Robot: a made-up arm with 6 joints. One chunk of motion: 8 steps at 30 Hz.
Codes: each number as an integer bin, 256 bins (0 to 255) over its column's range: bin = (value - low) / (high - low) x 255, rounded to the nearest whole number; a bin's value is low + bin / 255 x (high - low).
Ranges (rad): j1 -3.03..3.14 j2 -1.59..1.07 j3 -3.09..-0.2 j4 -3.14..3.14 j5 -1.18..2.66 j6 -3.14..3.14
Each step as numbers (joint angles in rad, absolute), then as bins.
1 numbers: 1.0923 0.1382 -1.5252 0.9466 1.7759 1.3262
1 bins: 170 166 138 166 196 181
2 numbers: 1.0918 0.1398 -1.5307 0.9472 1.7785 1.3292
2 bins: 170 166 138 166 196 181
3 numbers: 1.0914 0.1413 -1.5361 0.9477 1.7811 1.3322
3 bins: 170 166 137 166 197 182
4 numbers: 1.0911 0.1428 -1.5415 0.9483 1.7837 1.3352
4 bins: 170 166 137 166 197 182
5 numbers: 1.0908 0.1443 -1.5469 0.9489 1.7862 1.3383
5 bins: 170 166 136 166 197 182
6 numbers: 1.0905 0.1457 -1.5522 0.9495 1.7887 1.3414
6 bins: 170 166 136 166 197 182
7 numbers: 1.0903 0.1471 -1.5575 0.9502 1.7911 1.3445
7 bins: 170 167 135 166 197 182
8 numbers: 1.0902 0.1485 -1.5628 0.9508 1.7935 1.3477
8 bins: 170 167 135 166 197 182
